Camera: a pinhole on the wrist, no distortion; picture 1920 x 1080 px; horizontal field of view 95.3 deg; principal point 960.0 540.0 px. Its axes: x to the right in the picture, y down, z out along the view. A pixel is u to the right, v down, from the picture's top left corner.
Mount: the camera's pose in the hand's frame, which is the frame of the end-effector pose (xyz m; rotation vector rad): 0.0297 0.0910 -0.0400 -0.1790 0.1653 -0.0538
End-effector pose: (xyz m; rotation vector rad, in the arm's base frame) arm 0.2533 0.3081 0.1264 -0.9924 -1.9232 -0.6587
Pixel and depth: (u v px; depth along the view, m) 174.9 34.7 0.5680
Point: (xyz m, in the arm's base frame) 0.0060 0.5883 -0.5416
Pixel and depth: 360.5 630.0 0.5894
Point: 0.3121 0.7928 -0.3768
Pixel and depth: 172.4 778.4 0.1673
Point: 0.3665 0.4719 -0.0073
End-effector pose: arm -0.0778 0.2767 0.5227 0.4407 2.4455 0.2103
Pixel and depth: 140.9 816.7 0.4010
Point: 0.4401 0.4849 0.4505
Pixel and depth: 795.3 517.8 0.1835
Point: 0.0234 0.4045 0.4252
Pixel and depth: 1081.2 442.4 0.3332
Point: 0.0293 0.4370 0.2553
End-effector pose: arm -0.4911 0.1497 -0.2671 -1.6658 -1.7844 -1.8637
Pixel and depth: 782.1 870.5 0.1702
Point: -0.3037 0.1937 -0.1557
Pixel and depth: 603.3 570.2 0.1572
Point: -0.3273 0.1948 -0.2185
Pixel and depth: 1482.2 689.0 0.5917
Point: -0.2244 0.6867 0.1270
